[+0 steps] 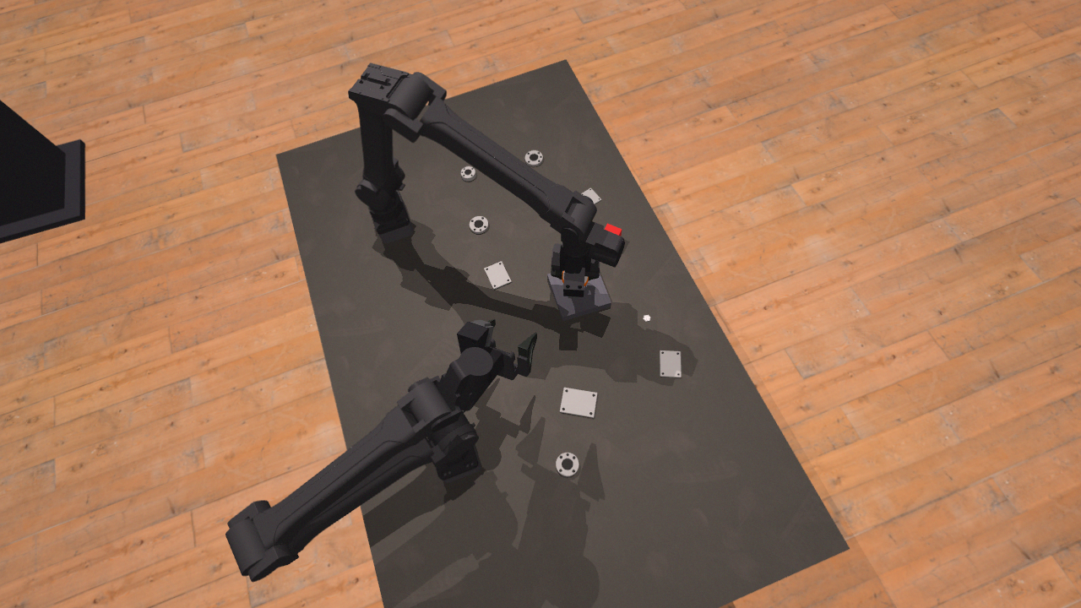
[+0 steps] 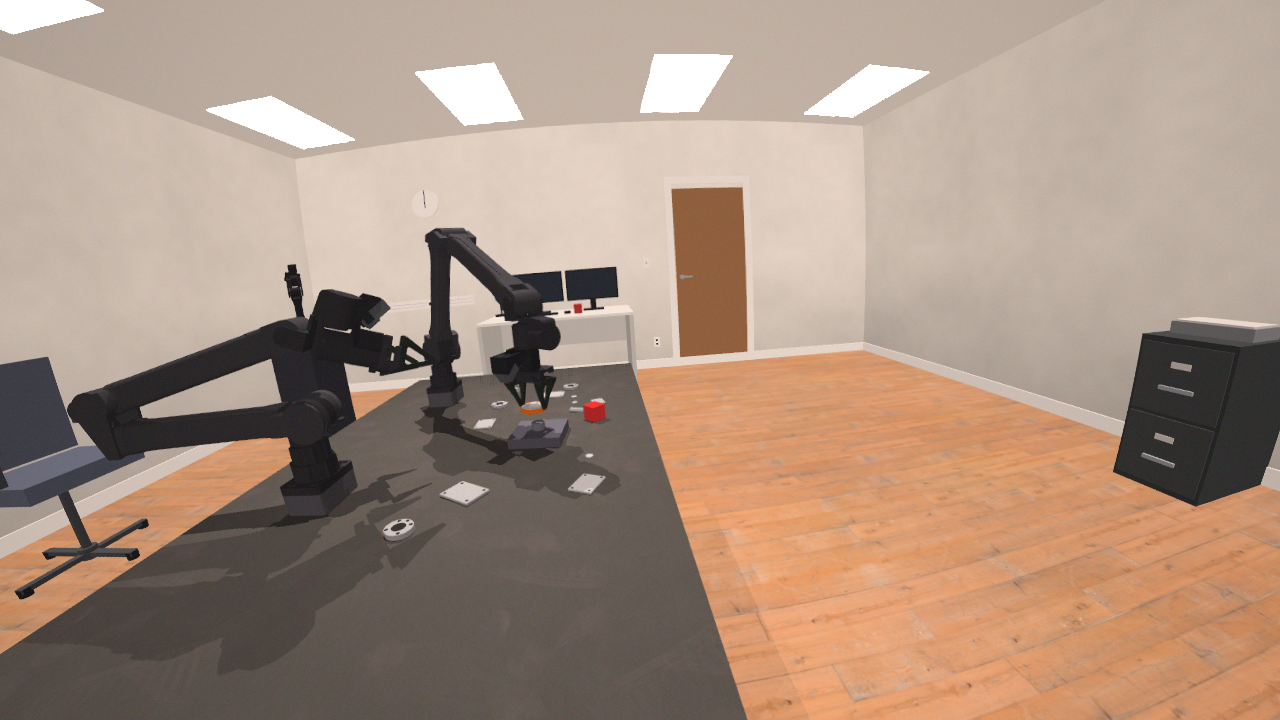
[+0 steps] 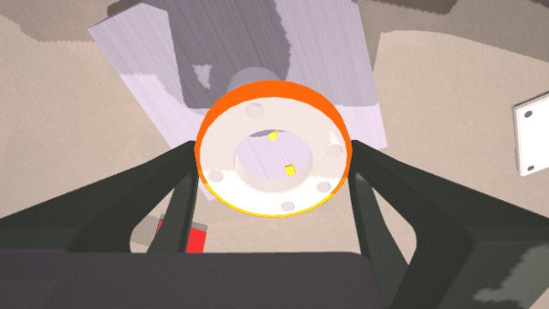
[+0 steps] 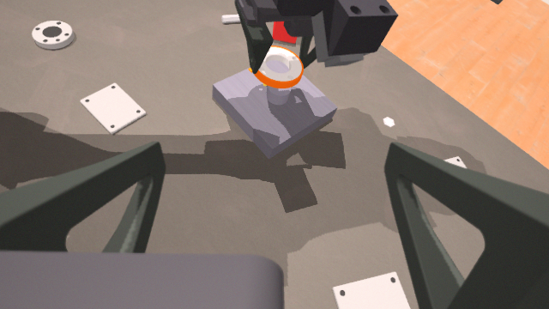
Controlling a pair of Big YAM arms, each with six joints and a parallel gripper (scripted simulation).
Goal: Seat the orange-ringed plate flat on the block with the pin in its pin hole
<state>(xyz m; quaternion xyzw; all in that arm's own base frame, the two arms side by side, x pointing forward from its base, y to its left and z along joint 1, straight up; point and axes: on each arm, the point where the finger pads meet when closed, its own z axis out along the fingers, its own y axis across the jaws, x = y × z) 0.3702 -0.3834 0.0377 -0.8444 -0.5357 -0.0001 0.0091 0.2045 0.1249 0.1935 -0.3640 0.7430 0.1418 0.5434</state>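
The orange-ringed plate is 10 mm below my left hand. The rest, counted from my left hand: red cube: 140 mm ahead, 110 mm to the left, 60 mm below; small rod: 80 mm ahead, 180 mm to the left, 80 mm below; grey block: 10 mm ahead, 20 mm to the left, 60 mm below.
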